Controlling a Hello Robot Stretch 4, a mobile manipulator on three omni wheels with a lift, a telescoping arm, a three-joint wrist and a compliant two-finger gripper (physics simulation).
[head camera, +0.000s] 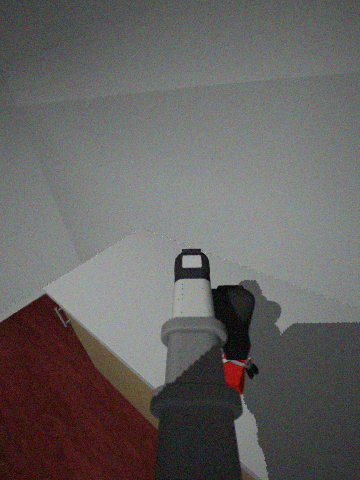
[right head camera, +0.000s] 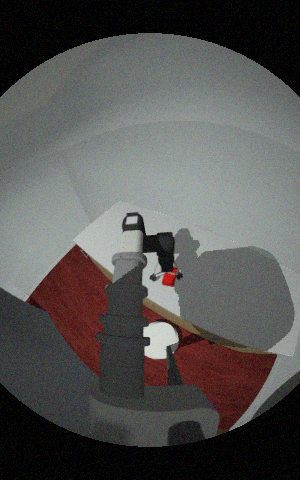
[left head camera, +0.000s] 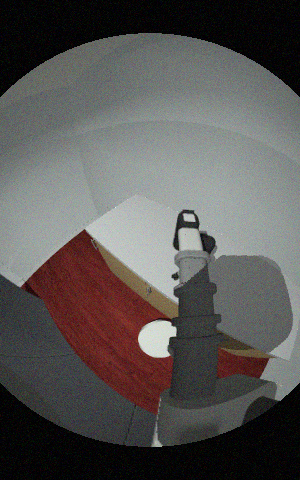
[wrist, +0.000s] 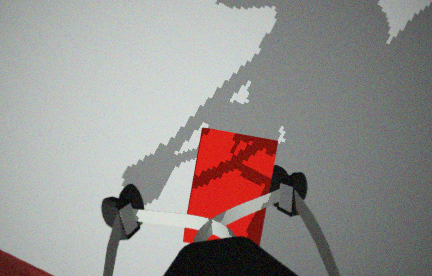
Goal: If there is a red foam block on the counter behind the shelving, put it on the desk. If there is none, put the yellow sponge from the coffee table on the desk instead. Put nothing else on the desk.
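Seen in the pictures: gripper, fingertip midpoint: [head camera: 225,374] [right head camera: 165,278] [wrist: 205,191]; robot's base, origin of the base link: [right head camera: 158,339] [left head camera: 158,337].
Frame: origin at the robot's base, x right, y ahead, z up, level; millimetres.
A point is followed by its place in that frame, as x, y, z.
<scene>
A red block [head camera: 234,376] @[104, 348, 928] [right head camera: 169,280] @[104, 340, 928] [wrist: 230,160] @[109, 398, 928] lies on the white counter [head camera: 115,300] @[-304, 638, 883] [left head camera: 135,240] @[-219, 611, 883] [right head camera: 100,235] @[-375, 723, 883] [wrist: 75,100] @[-21, 463, 883]. My gripper [right head camera: 166,276] @[87, 369, 893] [wrist: 205,191] @[87, 369, 893] is open over the block's near part. In the wrist view the right fingertip is close beside the block's right edge, and the left fingertip stands apart from its left edge. Whether the right fingertip touches the block cannot be told. In the left head view the arm hides the block. The yellow sponge, the coffee table and the desk cannot be made out.
The telescoping arm [head camera: 195,360] @[1, 205, 1307] [left head camera: 195,305] @[-7, 140, 1310] [right head camera: 125,305] @[8, 140, 1310] reaches out over the counter's front edge. Grey walls meet at a corner behind the counter. A white round disc [left head camera: 155,339] @[-33, -9, 187] [right head camera: 160,341] @[31, -13, 187] shows against the red wood floor [head camera: 60,390] @[-893, 648, -27] [left head camera: 95,310] @[-771, 214, -27] [right head camera: 65,300] @[-1338, 364, -27]. A large shadow falls on the counter's right part.
</scene>
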